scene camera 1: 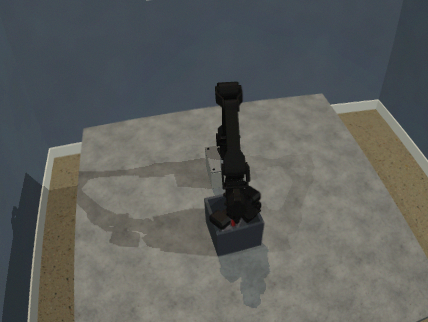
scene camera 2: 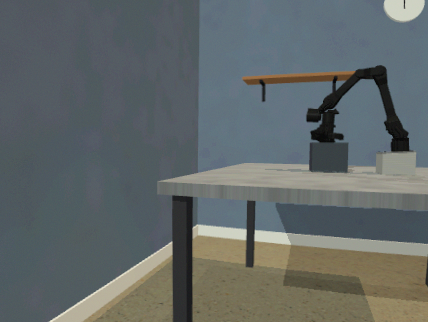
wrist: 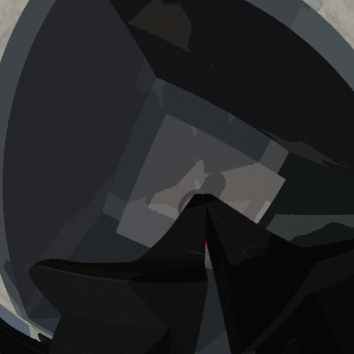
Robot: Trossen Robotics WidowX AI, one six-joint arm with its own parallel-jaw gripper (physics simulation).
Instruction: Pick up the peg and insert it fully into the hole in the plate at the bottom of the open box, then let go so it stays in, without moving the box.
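The open dark grey box stands on the table. The square plate lies at its bottom, and part of the hole's round rim shows beside the fingertips. The red peg shows as a small spot inside the box, by the fingers. In the wrist view a thin red sliver of the peg shows in the narrow gap between the fingers; the rest is hidden, so how deep it sits cannot be told. My gripper is shut with nothing held, its fingertips down inside the box over the plate.
The box walls surround the fingers closely. The arm's white base block stands on the table behind the box. A wooden shelf is on the wall beyond.
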